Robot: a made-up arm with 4 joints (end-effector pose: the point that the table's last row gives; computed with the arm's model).
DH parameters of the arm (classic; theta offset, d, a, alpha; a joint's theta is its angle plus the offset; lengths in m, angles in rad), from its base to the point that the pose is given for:
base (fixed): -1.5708 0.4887 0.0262 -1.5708
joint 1: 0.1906 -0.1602 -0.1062 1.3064
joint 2: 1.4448 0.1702 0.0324 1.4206
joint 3: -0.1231 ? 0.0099 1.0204
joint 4: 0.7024 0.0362 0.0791 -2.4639
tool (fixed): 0.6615 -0.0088 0 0
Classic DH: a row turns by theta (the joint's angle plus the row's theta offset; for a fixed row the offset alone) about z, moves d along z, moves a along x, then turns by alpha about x.
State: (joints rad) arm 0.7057 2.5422 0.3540 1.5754
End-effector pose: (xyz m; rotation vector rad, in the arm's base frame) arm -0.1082 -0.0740 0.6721 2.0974 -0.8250 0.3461
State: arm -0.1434 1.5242 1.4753 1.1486
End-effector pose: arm -0.0898 0.0954 0.6496 1.6077 -1.1782 -0.3308
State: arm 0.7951 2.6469 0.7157 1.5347
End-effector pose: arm -0.1160 -0.0794 0.6698 2.5441 -0.5984 0.3120
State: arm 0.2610 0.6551 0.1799 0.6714
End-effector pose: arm -0.0511 0.0142 0.6809 0.4007 -0.6139 -0.0817
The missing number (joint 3, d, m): -0.0661
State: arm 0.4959 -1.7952 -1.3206 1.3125
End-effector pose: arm -0.1353 -0.0847 0.6893 -0.5884 1.9501 -1.6216
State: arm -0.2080 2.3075 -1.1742 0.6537
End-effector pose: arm -0.1269 0.1332 0.6257 -0.5796 -0.0914 1.8217
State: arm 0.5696 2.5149 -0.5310 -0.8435
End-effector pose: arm -0.2221 0.0005 0.6421 -0.3984 -0.3958 2.9769
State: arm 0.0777 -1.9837 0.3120 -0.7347
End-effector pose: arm -0.1484 -0.0895 0.6178 -0.1411 0.3909 -1.3121
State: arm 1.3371 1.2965 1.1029 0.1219
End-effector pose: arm -0.0778 -0.2256 0.6765 2.0083 -1.7467 -0.1914
